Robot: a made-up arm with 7 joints.
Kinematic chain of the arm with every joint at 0, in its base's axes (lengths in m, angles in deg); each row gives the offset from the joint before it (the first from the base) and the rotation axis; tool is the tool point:
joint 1: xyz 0 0.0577 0 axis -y
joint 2: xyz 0 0.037 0 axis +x
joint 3: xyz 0 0 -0.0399 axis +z
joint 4: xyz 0 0 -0.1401 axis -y
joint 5: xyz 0 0 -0.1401 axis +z
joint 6: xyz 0 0 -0.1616 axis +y
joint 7: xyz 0 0 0 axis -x
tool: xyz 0 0 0
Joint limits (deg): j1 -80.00..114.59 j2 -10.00..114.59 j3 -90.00..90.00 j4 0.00..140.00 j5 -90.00..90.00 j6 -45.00..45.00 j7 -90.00..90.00
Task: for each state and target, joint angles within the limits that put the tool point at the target. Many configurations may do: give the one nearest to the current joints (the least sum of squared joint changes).
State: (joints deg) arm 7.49 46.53 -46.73 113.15 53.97 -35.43 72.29
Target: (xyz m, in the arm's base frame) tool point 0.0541 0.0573 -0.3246
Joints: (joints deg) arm -14.15 55.10 -63.87 97.26 53.97 -35.43 72.29
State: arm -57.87 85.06 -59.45 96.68 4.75 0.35 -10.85
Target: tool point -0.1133 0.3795 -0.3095
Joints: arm -45.61 71.58 -53.56 52.37 4.75 0.35 -10.85
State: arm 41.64 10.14 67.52 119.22 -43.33 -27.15 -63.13
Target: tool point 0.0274 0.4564 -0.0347
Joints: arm 38.30 27.46 90.00 85.06 -43.33 -27.15 -63.13
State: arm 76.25 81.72 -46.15 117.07 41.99 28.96 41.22
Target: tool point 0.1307 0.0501 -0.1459
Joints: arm 37.01 91.81 -85.12 139.89 41.99 28.96 41.22
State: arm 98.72 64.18 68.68 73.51 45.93 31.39 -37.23
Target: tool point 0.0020 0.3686 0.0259
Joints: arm 93.34 9.24 84.55 116.07 45.93 31.39 -37.23
